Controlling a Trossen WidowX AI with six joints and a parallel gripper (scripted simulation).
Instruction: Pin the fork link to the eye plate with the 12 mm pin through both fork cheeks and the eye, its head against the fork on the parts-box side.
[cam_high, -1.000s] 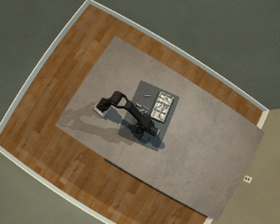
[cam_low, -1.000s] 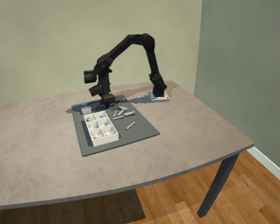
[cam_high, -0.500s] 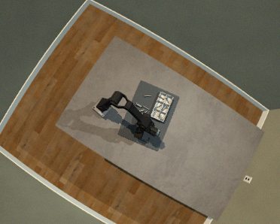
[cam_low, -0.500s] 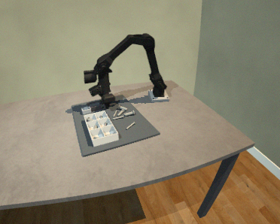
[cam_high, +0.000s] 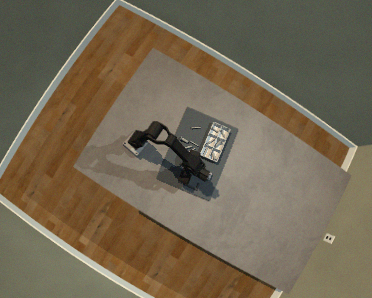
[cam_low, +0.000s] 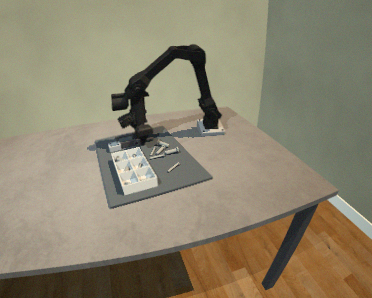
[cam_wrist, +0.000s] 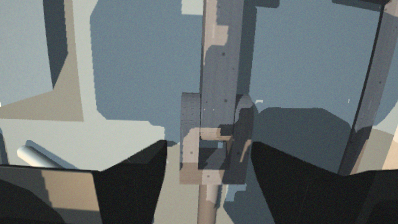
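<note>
Now: the eye plate 30 mm ahead of my hand, 10 mm to the left of it and 30 mm below it. The rest, counted from my hand: dark bar (90 mm ahead, 60 mm to the right, 30 mm below); then pale block (110 mm ahead, 40 mm to the left, 20 mm below); then dark mat (10 mm behind, 100 mm to the left, 40 mm below).
</note>
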